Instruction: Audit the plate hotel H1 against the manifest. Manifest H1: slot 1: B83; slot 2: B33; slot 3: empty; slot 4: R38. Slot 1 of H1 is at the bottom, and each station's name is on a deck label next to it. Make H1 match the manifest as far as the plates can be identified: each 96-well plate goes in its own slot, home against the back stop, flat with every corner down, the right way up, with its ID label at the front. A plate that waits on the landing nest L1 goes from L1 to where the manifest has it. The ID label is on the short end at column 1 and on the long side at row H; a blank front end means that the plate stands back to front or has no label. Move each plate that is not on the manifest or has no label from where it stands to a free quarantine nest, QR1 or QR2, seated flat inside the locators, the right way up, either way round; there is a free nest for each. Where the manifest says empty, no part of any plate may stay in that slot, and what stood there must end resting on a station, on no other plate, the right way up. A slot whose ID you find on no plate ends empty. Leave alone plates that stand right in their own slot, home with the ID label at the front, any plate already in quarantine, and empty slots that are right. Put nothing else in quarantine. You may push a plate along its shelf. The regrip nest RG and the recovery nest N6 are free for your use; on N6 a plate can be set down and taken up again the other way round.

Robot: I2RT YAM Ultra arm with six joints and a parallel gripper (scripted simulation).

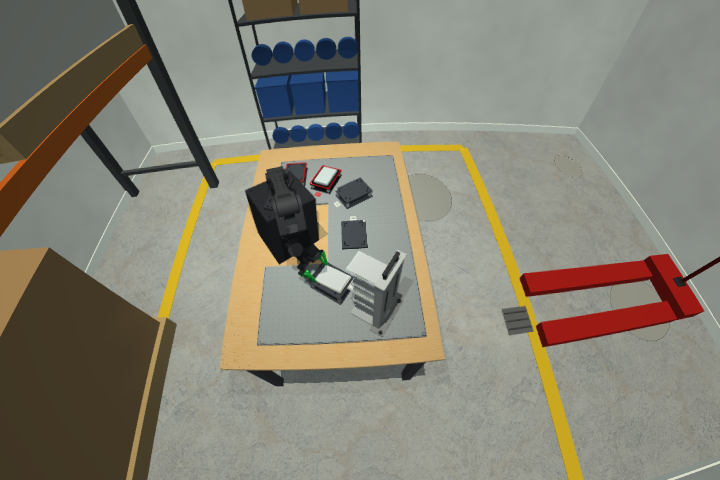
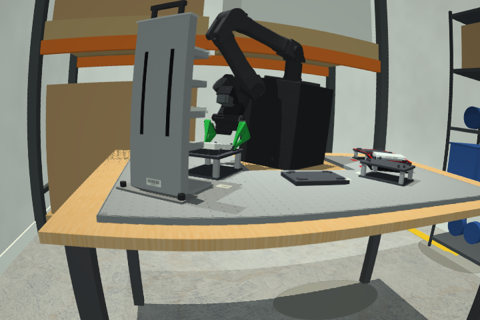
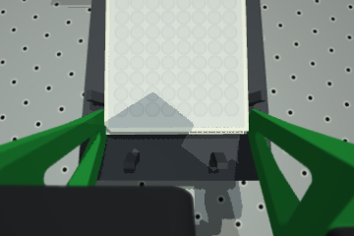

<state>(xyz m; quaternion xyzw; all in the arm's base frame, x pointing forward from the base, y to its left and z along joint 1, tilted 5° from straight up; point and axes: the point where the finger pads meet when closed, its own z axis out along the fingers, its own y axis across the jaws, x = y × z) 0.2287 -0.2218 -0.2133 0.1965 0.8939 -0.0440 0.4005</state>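
Now: hand 5 cm short of the dark regrip nest, 2 cm to the left of it and 1 cm above it. Round my hand: RG label: 7 cm below, 5 cm behind, 2 cm to the left; then grey plate hotel H1: 28 cm ahead, 12 cm to the right, 12 cm above; then H1 deck label: 20 cm ahead, 7 cm below, 2 cm to the left.
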